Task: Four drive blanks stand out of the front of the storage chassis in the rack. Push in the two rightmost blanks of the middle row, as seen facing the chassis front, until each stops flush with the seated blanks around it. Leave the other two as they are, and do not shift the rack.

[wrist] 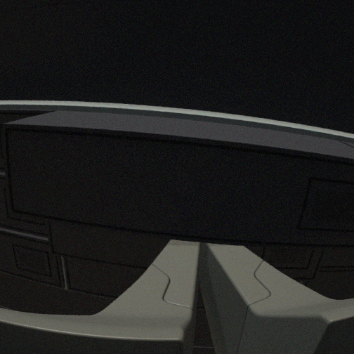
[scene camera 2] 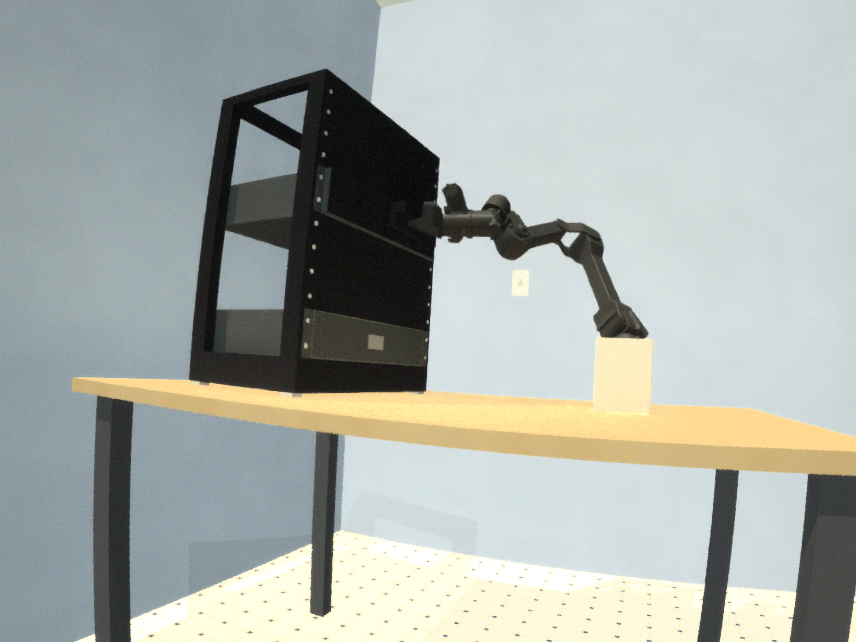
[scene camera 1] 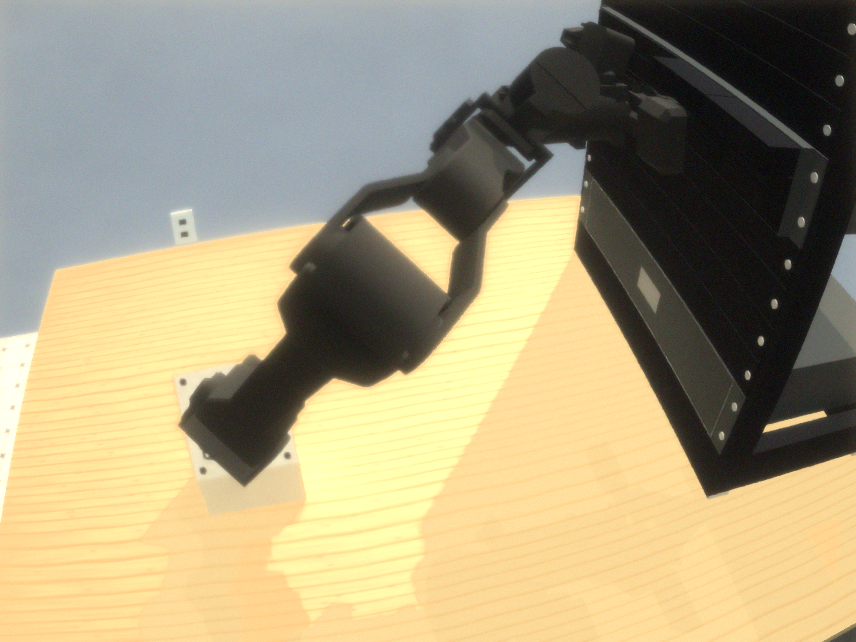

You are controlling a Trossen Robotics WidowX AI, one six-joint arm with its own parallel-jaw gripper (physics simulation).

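Where they show: gripper, fingertip midpoint: (scene camera 2: pixel 408 223) (scene camera 1: pixel 691 108); arm's base at its link origin: (scene camera 2: pixel 625 362) (scene camera 1: pixel 231 427).
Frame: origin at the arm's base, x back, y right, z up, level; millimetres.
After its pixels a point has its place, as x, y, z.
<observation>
The storage chassis (scene camera 1: pixel 807 181) {-498, 103, 298} (scene camera 2: pixel 322 190) {-510, -346, 283} sits in the upper part of the black rack (scene camera 1: pixel 753 422) {-516, 131, 31} (scene camera 2: pixel 295 276) {-532, -373, 117}. In the wrist view a wide dark blank (wrist: pixel 150 175) stands out of the chassis front, its greyish top face showing. A lower blank (wrist: pixel 95 242) lies further back beneath it, with more dark panel faces around. My gripper (wrist: pixel 196 232) is shut and empty. Its fingertips overlap the wide blank's lower edge in the wrist view; I cannot tell whether they touch a blank. In both scene views the fingertips are lost in the dark front. The individual middle-row blanks are too dark to separate there.
A grey panel with a pale label (scene camera 1: pixel 648 288) {-504, -122, 19} (scene camera 2: pixel 375 342) {-504, -124, 17} fills the rack's bottom. A pale lip (wrist: pixel 200 112) runs above the protruding blank. The arm's pale base block (scene camera 1: pixel 255 490) {-12, 31, -66} (scene camera 2: pixel 622 376) {-1, -44, -28} stands on the wooden table (scene camera 1: pixel 387 483) {-154, 16, -97} (scene camera 2: pixel 484 428) {-115, -518, -97}, in front of the rack.
</observation>
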